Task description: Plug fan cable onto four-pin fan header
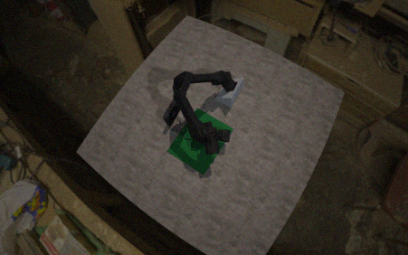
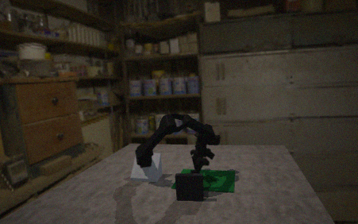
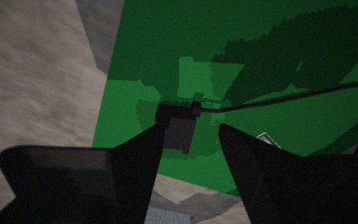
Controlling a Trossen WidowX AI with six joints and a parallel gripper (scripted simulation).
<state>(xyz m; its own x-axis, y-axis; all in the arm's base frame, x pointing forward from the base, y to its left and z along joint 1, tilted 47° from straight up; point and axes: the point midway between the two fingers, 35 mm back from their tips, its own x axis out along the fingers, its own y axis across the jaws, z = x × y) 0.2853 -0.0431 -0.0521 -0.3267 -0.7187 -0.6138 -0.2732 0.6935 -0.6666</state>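
The dark plug lies 10 mm behind my gripper tip, 10 mm to the left of it and 10 mm below it. The rest, counted from my gripper tip: dark fan 20 mm behind, 250 mm to the right, 40 mm above; then green board 50 mm ahead, 60 mm to the right, 40 mm below.
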